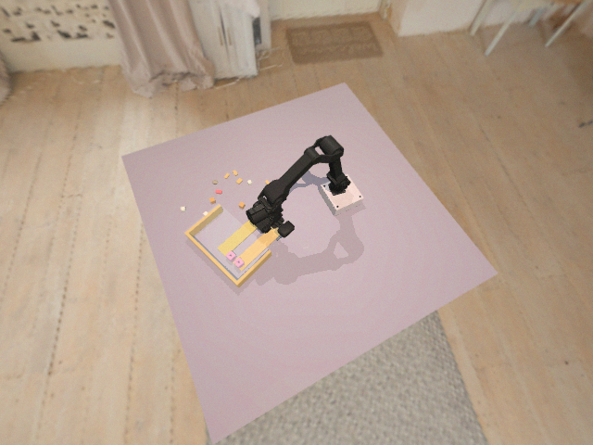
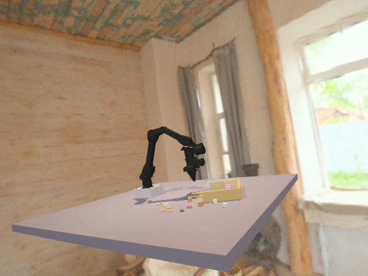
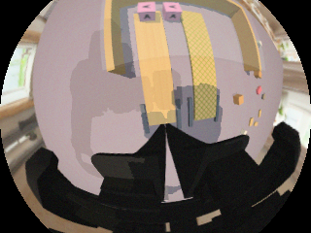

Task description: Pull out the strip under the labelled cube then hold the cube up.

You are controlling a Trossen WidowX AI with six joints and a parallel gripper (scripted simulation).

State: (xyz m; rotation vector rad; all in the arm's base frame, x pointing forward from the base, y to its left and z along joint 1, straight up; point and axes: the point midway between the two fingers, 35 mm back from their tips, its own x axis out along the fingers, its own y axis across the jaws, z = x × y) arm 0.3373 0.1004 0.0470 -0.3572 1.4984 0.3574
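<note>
My gripper tip is now 80 mm short of the strip, 80 mm above it and 40 mm to the right of it.
</note>
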